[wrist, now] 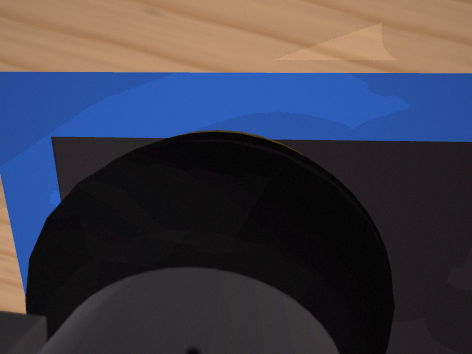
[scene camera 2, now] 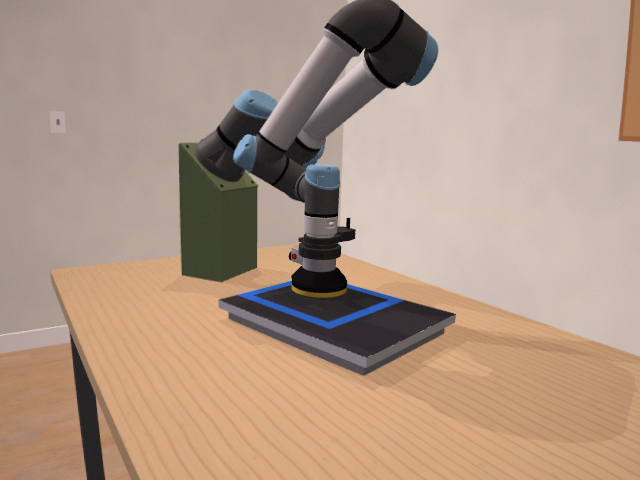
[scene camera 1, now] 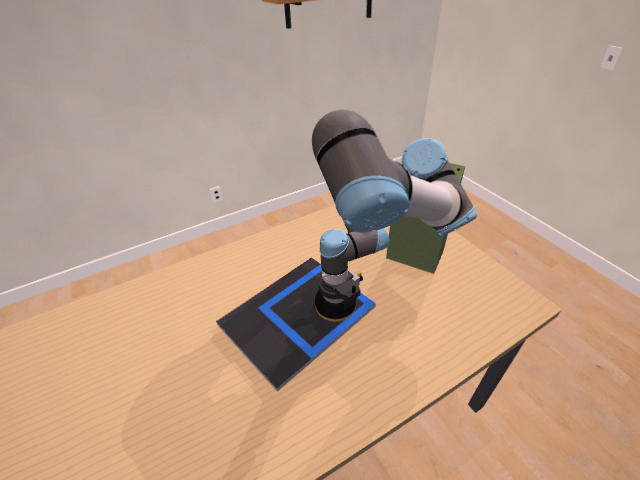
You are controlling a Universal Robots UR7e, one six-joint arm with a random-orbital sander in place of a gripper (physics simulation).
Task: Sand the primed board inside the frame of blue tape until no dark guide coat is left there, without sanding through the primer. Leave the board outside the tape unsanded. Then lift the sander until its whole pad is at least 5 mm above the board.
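Where they show: arm's base, link origin: [scene camera 2: 218, 162].
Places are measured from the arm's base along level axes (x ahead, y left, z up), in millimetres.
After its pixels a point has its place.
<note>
The primed board [scene camera 1: 253, 335] @(y 56, x 669, z -270 mm) [scene camera 2: 403, 328] @(y 90, x 684, z -270 mm) [wrist: 430, 210] @(y 135, x 481, z -270 mm) lies flat on a low base. Its surface looks dark both inside and outside the blue tape frame [scene camera 1: 287, 332] @(y 98, x 578, z -270 mm) [scene camera 2: 289, 310] @(y -48, x 495, z -269 mm) [wrist: 240, 95] @(y 160, x 392, z -269 mm); faint shadow edges cross it, and guide coat cannot be told from shadow. My sander [scene camera 1: 336, 299] [scene camera 2: 319, 281] [wrist: 220, 210] stands upright over the taped area, towards the frame's right corner in scene camera 1. Its yellow-edged pad is on or very close above the board; a gap cannot be made out. In the wrist view it overlaps the left and upper tape strips. The surface under the pad is hidden. It has no fingers.
The wooden table [scene camera 1: 129, 335] @(y -175, x 1010, z -313 mm) [scene camera 2: 206, 387] @(y -282, x 643, z -313 mm) extends around the board. The green pedestal [scene camera 1: 416, 248] @(y 51, x 53, z -220 mm) [scene camera 2: 201, 227] @(y -71, x 55, z -169 mm) carries the arm behind the board. The arm folds high above the table. The table's edge runs along the right in scene camera 1.
</note>
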